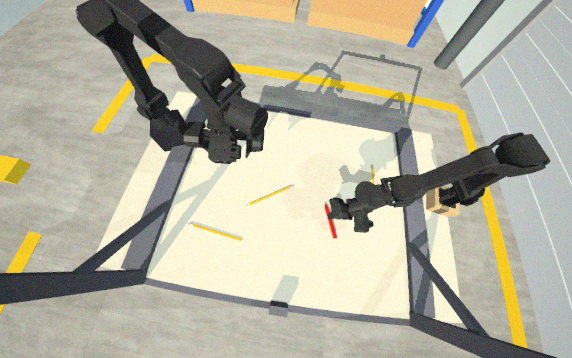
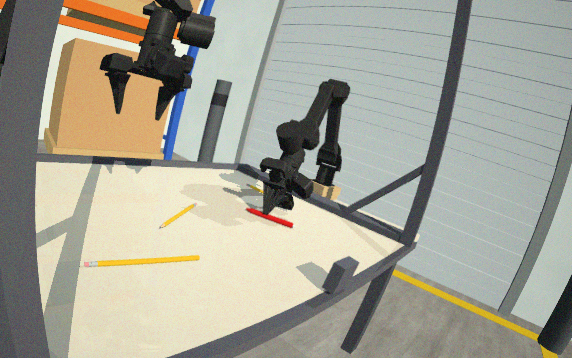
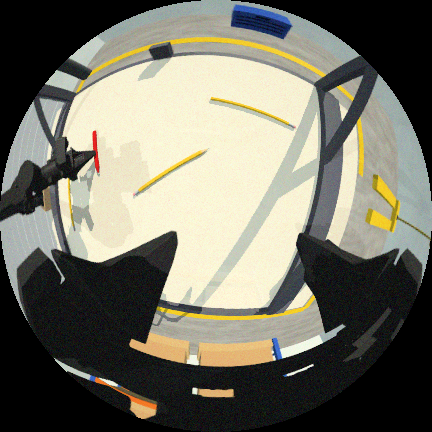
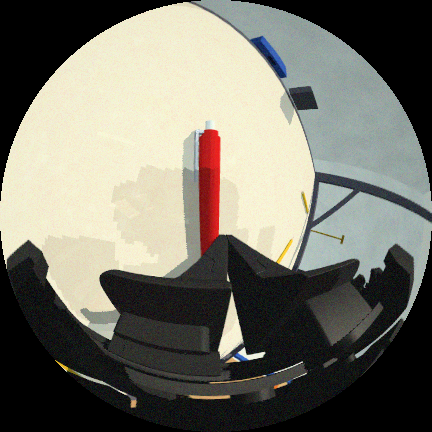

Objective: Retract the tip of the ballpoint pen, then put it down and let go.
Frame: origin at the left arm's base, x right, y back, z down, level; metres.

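Where they show: left gripper, fingertip midpoint: (image 2: 138, 117) (image 3: 240, 238); right gripper, fingertip midpoint: (image 1: 327, 218) (image 2: 265, 214) (image 3: 95, 151) (image 4: 224, 240); left arm's base, link origin: (image 1: 164, 121); right arm's base, link origin: (image 1: 446, 198) (image 2: 323, 183) (image 3: 41, 197).
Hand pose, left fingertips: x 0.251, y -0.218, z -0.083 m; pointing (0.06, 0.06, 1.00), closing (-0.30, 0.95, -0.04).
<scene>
Things, the pixels of their top centre, and the offset from my left fingertips.
- red ballpoint pen, top centre: (image 4: 216, 230) (image 2: 270, 214) (image 3: 92, 150) (image 1: 331, 220) dx +0.224, dy -0.275, dz +0.175 m
- third pencil, top centre: (image 3: 69, 205) (image 1: 373, 185) dx +0.142, dy -0.490, dz +0.182 m
The red ballpoint pen (image 1: 331, 224) (image 2: 270, 217) (image 3: 95, 146) (image 4: 209, 189) lies flat on the cream table top, its white push button at the end away from my right gripper. My right gripper (image 1: 329, 210) (image 2: 265, 210) (image 3: 95, 151) (image 4: 224, 240) is shut with nothing between its fingers. Its closed tips rest low at the pen's tip end, on or just above the pen. My left gripper (image 1: 243, 152) (image 2: 138, 106) (image 3: 240, 238) is open and empty, high above the table's far left part, well away from the pen.
Two yellow pencils (image 1: 271, 194) (image 1: 216, 231) (image 2: 177, 215) (image 2: 151, 261) lie in the middle and left of the table. A third pencil (image 1: 372, 173) lies near the right rim. A dark frame (image 1: 404, 199) edges the table, and cardboard boxes (image 1: 363, 15) stand behind.
</scene>
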